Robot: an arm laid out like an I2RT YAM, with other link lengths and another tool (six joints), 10 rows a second.
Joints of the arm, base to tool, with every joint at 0 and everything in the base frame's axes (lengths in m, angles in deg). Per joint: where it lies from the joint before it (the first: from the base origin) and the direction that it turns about. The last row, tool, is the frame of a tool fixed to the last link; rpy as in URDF.
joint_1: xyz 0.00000 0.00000 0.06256 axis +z
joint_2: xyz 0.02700 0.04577 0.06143 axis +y
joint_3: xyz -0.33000 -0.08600 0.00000 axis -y
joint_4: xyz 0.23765 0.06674 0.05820 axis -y
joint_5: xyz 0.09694 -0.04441 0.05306 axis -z
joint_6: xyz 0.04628 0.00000 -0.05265 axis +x
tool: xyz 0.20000 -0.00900 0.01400 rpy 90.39 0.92 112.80
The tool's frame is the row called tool.
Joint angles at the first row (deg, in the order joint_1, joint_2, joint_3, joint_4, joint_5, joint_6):
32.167 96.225 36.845 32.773 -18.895 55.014
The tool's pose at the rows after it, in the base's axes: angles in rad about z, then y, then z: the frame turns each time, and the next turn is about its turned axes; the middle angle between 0 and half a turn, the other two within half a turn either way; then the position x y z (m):
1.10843, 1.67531, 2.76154, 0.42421, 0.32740, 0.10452
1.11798, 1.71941, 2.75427, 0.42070, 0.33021, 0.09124
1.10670, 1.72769, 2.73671, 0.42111, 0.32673, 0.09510
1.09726, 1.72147, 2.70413, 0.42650, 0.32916, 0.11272
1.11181, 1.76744, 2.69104, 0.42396, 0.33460, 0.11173
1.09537, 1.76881, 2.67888, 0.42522, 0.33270, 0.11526
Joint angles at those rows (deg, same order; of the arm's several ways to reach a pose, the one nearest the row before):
32.605 99.129 36.297 34.104 -19.162 56.337
33.573 100.017 37.173 31.737 -18.023 55.027
33.750 98.882 37.353 30.323 -16.880 54.405
34.275 97.120 39.534 27.347 -15.475 53.533
35.415 96.770 42.619 21.540 -14.332 51.947
35.770 96.152 42.712 21.095 -13.008 52.031

